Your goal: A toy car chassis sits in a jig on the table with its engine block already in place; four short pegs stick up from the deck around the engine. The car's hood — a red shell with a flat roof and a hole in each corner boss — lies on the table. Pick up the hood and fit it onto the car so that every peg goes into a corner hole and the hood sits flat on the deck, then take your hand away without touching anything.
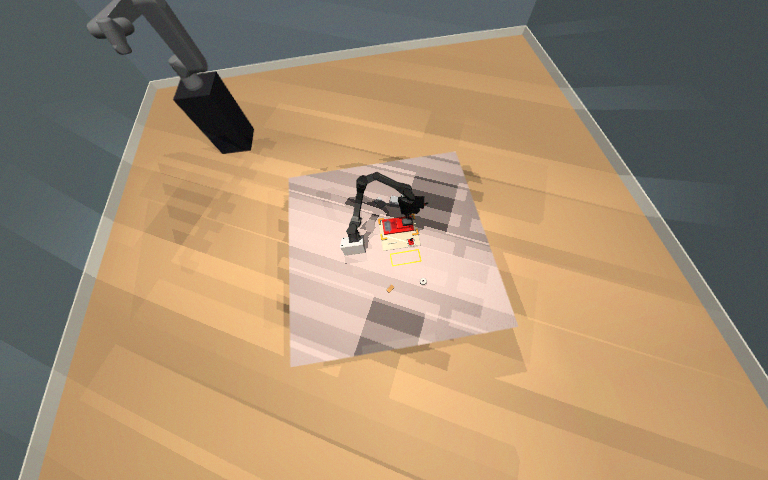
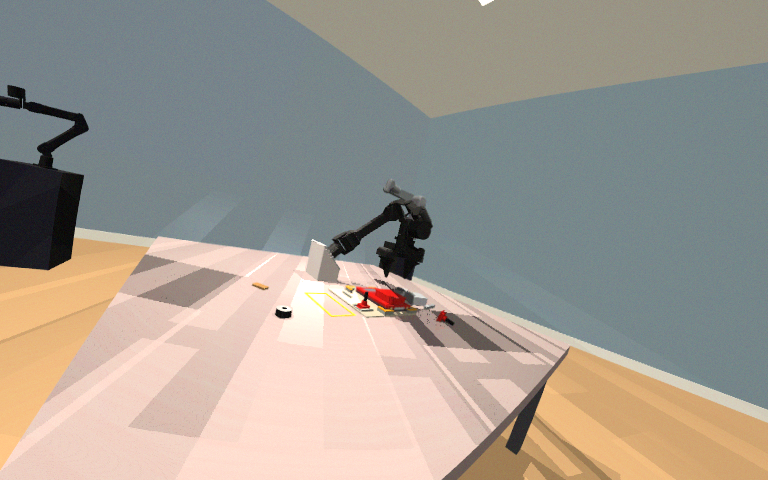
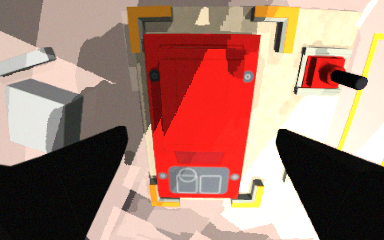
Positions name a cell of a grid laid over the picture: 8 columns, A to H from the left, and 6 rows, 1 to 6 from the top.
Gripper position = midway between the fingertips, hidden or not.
Observation:
My gripper (image 2: E4) is open, holding nothing. Further things: a red hood (image 3: E3).
My gripper shows as well in image 3 (image 3: E4).

